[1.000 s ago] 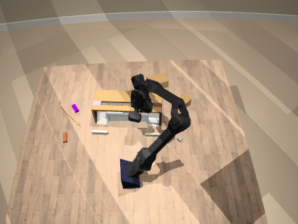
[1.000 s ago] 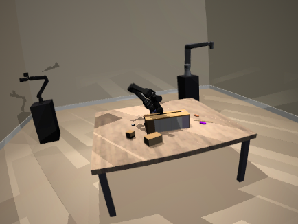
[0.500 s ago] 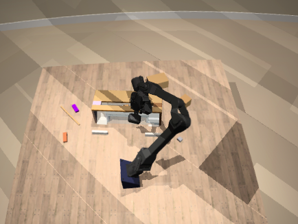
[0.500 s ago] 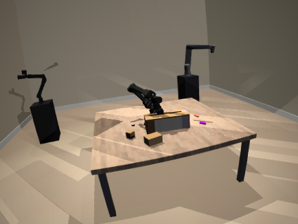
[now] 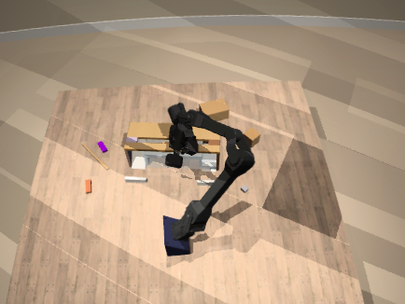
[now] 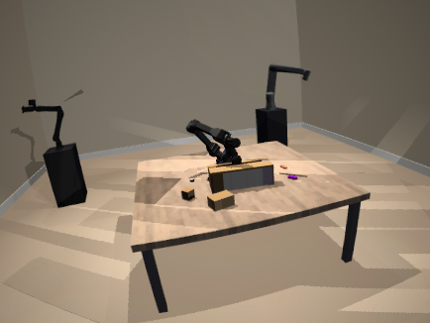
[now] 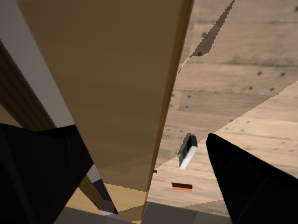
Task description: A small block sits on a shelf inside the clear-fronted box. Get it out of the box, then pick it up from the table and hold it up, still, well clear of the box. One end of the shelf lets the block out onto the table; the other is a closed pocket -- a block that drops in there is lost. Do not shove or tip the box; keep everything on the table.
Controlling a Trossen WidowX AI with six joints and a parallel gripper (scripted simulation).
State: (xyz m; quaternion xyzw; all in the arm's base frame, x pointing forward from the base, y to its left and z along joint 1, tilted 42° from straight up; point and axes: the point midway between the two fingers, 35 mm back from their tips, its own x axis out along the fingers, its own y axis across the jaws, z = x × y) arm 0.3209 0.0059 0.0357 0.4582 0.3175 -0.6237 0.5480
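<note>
My gripper tip is 5 cm short of the small tan block and 1 cm to the right of it. Also, from my gripper tip: purple piece (30 cm to the left, 17 cm ahead, 8 cm below); box (3 cm ahead, 2 cm below, 1 cm to the right); grey cube (28 cm to the right, 15 cm behind, 8 cm below).
</note>
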